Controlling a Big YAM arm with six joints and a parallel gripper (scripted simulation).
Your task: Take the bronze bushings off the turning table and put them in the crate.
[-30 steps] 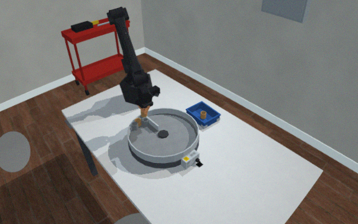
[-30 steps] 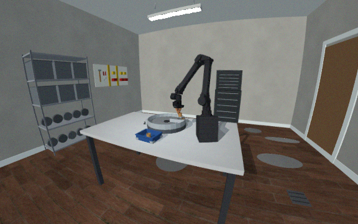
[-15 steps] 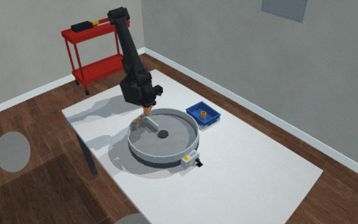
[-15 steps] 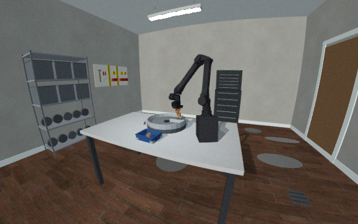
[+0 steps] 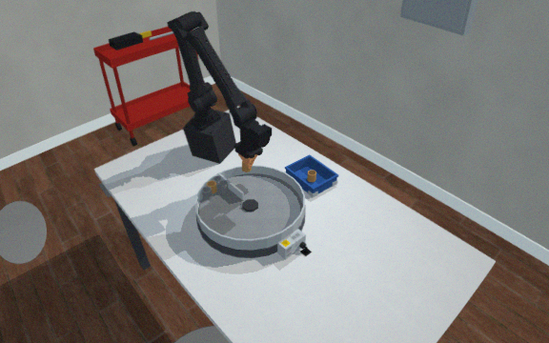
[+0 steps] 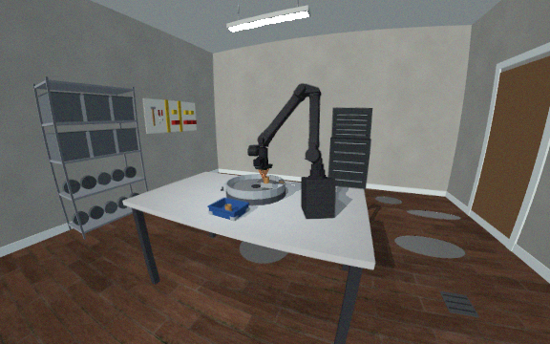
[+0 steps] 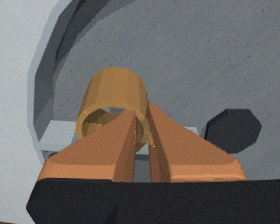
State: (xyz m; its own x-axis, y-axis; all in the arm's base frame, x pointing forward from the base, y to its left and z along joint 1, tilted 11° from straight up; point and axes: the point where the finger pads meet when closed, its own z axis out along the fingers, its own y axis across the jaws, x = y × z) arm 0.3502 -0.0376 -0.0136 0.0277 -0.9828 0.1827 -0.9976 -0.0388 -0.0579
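The crate lies 25 cm to the left of my hand, 12 cm below it and 11 cm ahead of it. The rest, counted from my hand: grey turning table: 10 cm below, 10 cm ahead, 9 cm to the right.
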